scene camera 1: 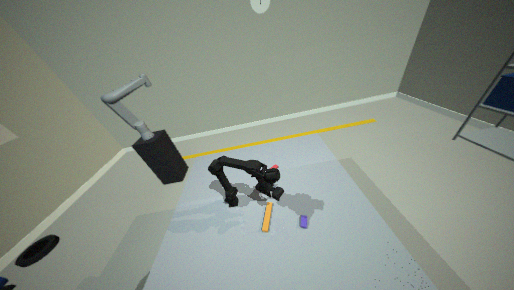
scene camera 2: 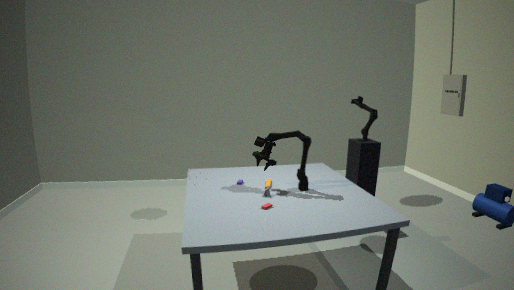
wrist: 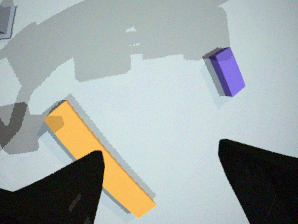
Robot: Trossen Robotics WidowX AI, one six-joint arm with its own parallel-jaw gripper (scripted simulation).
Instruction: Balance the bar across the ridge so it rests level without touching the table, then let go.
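There's an orange bar in view, and a purple block as well. My gripper is open and holds nothing.
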